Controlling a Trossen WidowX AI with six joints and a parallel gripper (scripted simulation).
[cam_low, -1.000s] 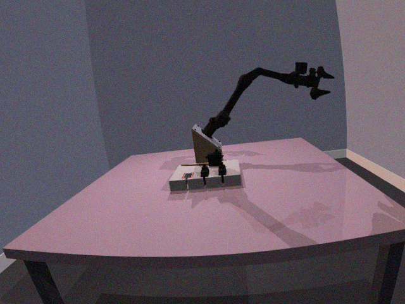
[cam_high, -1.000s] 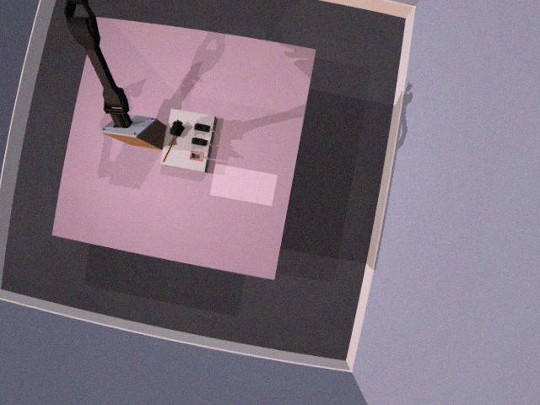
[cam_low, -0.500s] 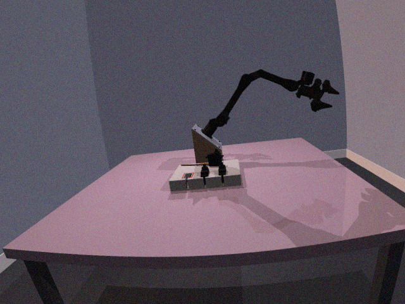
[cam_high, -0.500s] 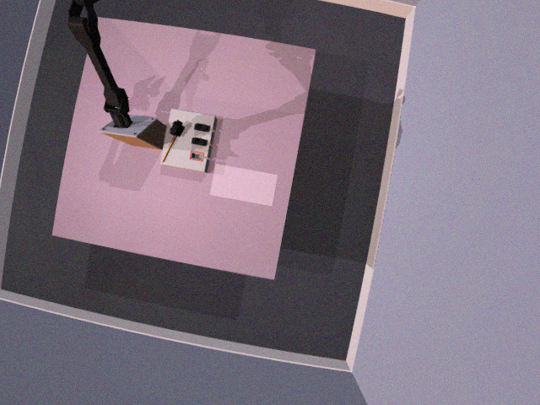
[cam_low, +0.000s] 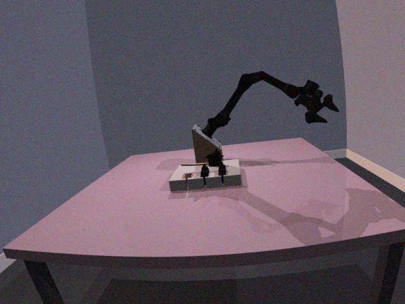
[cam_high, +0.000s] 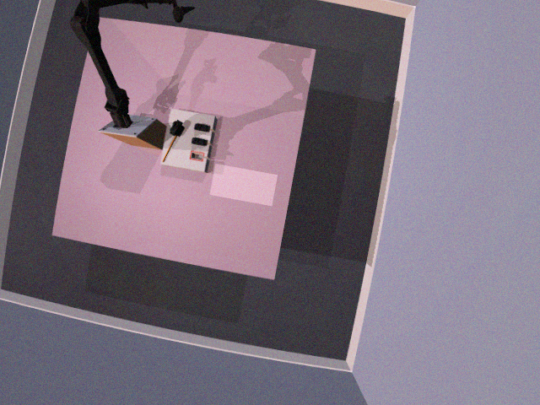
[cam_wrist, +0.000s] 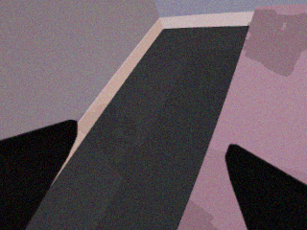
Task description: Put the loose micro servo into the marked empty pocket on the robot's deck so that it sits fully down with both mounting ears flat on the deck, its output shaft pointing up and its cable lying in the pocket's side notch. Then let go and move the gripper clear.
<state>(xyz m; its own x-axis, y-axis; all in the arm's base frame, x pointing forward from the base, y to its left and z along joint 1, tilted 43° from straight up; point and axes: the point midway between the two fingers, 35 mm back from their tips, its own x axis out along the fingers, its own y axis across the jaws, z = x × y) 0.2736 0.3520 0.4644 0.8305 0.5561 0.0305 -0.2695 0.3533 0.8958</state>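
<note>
My gripper tip is now 90 mm past the white deck, 610 mm to the left of it and 200 mm above it.
</note>
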